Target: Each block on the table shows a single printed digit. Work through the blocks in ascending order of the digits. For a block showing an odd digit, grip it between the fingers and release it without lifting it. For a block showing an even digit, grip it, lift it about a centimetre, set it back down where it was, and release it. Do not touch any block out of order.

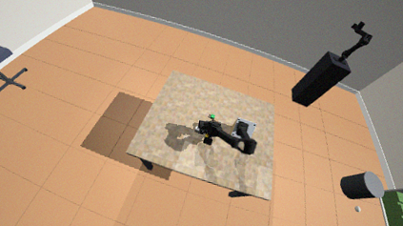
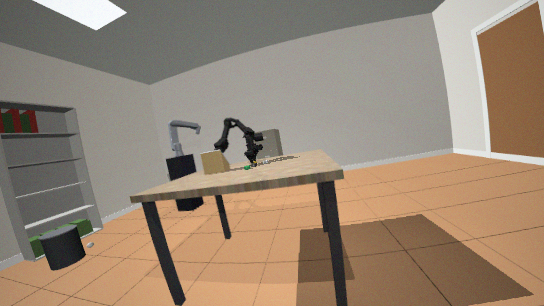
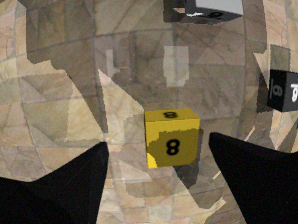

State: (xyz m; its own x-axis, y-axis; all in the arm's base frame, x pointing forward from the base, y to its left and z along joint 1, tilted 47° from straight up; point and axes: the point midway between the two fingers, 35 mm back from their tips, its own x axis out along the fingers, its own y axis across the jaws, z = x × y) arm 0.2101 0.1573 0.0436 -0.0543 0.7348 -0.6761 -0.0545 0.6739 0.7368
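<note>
The white block lies 10 cm ahead of my gripper tip and 3 cm to the right of it. The rest, counted from my gripper tip: green block 2 cm ahead, 19 cm to the right; then black block 4 cm ahead, 11 cm to the right; then yellow block 1 cm to the right.
</note>
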